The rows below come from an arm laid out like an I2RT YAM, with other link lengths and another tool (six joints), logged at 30 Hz.
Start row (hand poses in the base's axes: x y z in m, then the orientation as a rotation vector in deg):
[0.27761, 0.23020, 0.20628, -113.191, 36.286, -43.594]
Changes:
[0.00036, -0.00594, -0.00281, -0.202, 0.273, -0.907]
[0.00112, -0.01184, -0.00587, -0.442, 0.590, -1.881]
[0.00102, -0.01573, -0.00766, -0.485, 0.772, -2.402]
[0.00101, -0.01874, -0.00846, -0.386, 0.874, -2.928]
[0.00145, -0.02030, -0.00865, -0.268, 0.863, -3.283]
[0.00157, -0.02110, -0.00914, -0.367, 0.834, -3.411]
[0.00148, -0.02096, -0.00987, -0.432, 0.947, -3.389]
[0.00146, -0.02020, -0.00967, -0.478, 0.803, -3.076]
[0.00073, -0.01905, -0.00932, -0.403, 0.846, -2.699]
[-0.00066, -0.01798, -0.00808, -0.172, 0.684, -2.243]
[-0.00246, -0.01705, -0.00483, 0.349, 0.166, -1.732]
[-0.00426, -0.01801, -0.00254, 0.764, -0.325, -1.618]
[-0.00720, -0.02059, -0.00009, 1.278, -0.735, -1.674]
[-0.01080, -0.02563, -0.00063, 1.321, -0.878, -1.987]
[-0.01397, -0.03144, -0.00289, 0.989, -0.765, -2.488]
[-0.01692, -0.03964, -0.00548, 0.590, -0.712, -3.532]
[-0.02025, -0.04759, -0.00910, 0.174, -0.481, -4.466]
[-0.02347, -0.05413, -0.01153, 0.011, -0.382, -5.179]
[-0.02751, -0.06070, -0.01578, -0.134, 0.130, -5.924]
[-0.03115, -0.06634, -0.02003, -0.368, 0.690, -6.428]
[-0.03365, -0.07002, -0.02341, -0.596, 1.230, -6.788]
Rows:
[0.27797, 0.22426, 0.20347, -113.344, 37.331, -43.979]
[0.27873, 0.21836, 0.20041, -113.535, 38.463, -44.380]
[0.27863, 0.21447, 0.19862, -113.562, 39.099, -44.543]
[0.27862, 0.21146, 0.19782, -113.417, 39.730, -44.719]
[0.27906, 0.20990, 0.19763, -113.232, 40.121, -44.890]
[0.27918, 0.20910, 0.19714, -113.283, 40.211, -45.041]
[0.27909, 0.20924, 0.19641, -113.402, 40.239, -44.950]
[0.27907, 0.21000, 0.19661, -113.437, 39.817, -44.918]
[0.27834, 0.21115, 0.19696, -113.465, 39.472, -44.615]
[0.27695, 0.21222, 0.19820, -113.264, 38.964, -44.387]
[0.27515, 0.21315, 0.20145, -112.632, 38.263, -44.329]
[0.27335, 0.21219, 0.20374, -112.033, 37.961, -44.533]
[0.27041, 0.20961, 0.20619, -111.351, 37.909, -44.717]
[0.26681, 0.20457, 0.20565, -111.180, 38.156, -45.020]
[0.26364, 0.19876, 0.20339, -111.440, 38.653, -45.369]
[0.26069, 0.19056, 0.20080, -111.618, 39.656, -46.134]
[0.25736, 0.18261, 0.19718, -111.917, 40.651, -46.672]
[0.25414, 0.17607, 0.19475, -111.962, 41.405, -47.084]
[0.25010, 0.16950, 0.19050, -112.185, 42.447, -47.116]
[0.24646, 0.16386, 0.18625, -112.563, 43.248, -46.997]
[0.24396, 0.16018, 0.18287, -112.957, 43.891, -46.806]

